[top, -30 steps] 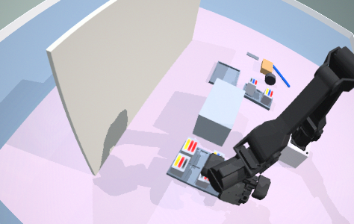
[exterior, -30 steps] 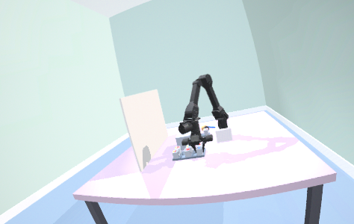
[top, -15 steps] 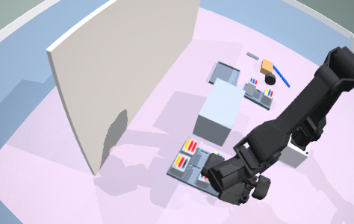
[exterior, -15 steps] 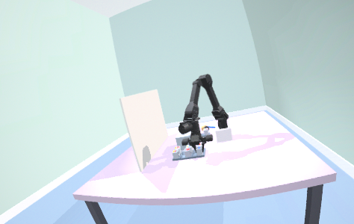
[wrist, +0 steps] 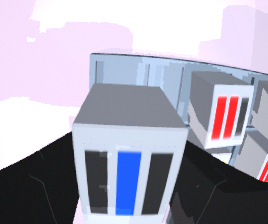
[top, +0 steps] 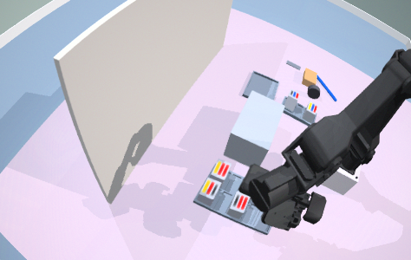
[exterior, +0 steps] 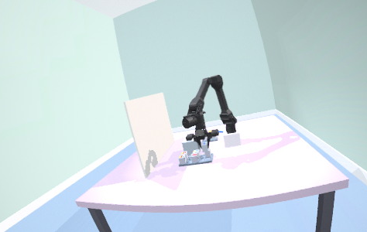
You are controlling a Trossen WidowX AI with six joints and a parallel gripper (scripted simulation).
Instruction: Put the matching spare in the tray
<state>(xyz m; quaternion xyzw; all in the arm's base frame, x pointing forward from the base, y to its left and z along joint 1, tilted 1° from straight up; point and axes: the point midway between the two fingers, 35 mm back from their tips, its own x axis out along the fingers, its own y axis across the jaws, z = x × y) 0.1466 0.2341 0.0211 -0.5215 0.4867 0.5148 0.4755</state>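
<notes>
Now: the shallow grey tray 400 mm to the right of my gripper tip, 190 mm ahead of it and 70 mm below it. The rest, counted from my gripper tip: spare rack (80 mm ahead, 70 mm below, 20 mm to the right); then mounted unit (190 mm to the right, 140 mm ahead, 30 mm below); then spare block (20 mm above).
</notes>
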